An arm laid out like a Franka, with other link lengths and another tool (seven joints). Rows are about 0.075 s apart.
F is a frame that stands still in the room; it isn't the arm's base.
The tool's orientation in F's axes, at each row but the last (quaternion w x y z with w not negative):
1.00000 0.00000 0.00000 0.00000
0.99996 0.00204 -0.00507 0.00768
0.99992 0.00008 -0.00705 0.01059
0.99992 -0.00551 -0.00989 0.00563
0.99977 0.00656 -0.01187 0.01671
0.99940 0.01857 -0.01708 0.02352
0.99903 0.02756 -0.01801 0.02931
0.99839 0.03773 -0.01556 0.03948
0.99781 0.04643 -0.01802 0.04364
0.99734 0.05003 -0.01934 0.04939
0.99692 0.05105 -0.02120 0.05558
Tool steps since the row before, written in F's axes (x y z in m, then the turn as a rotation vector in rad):
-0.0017 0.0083 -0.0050 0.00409 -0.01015 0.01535
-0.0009 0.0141 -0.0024 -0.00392 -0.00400 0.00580
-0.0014 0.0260 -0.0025 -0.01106 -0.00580 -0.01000
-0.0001 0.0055 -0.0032 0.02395 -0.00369 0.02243
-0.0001 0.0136 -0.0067 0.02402 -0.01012 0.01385
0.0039 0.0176 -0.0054 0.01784 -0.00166 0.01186
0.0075 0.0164 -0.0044 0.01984 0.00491 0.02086
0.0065 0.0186 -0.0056 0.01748 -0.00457 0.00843
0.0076 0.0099 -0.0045 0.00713 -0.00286 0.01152
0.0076 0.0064 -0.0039 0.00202 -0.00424 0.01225
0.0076 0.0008 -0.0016 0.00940 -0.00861 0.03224
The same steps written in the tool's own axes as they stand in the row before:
-0.0017 0.0083 -0.0050 0.00409 -0.01015 0.01535
-0.0007 0.0141 -0.0024 -0.00392 -0.00392 0.00586
-0.0009 0.0260 -0.0025 -0.01132 -0.00556 -0.00984
-0.0001 0.0055 -0.0031 0.02434 -0.00421 0.02191
0.0002 0.0135 -0.0069 0.02400 -0.01074 0.01342
0.0045 0.0172 -0.0062 0.01815 -0.00208 0.01131
0.0083 0.0157 -0.0056 0.02086 0.00484 0.01986
0.0077 0.0176 -0.0072 0.01735 -0.00532 0.00826
0.0082 0.0087 -0.0057 0.00731 -0.00242 0.01150
0.0080 0.0052 -0.0048 0.00213 -0.00320 0.01254
0.0076 -0.0002 -0.0020 0.00994 -0.00637 0.03260

